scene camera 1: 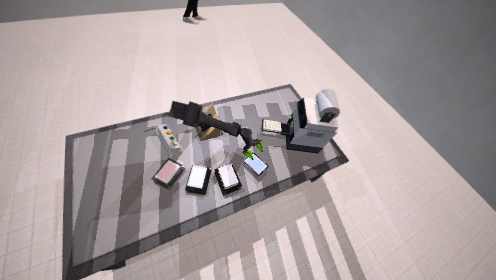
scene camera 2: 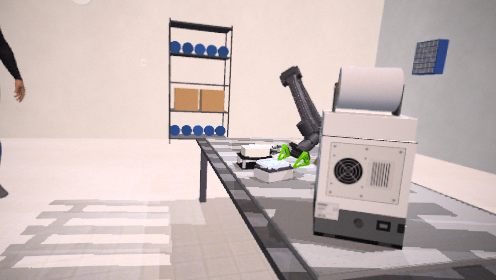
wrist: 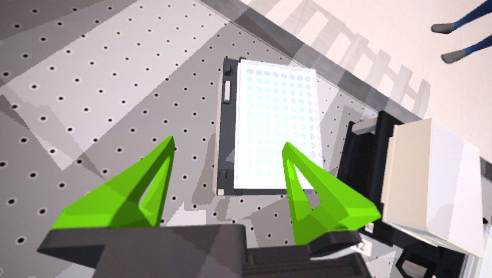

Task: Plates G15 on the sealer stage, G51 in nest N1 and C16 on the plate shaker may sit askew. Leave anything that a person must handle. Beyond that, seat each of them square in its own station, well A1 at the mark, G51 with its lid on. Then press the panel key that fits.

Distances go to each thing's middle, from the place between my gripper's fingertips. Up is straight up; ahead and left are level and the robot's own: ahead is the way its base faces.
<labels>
I see my gripper 50 mm short of the pale blue well plate [wrist: 275,104], 30 mm to the left of it and 10 mm above it. Also, from my hand: dark station [wrist: 223,176]: 40 mm below, 40 mm ahead, 30 mm to the right.
</labels>
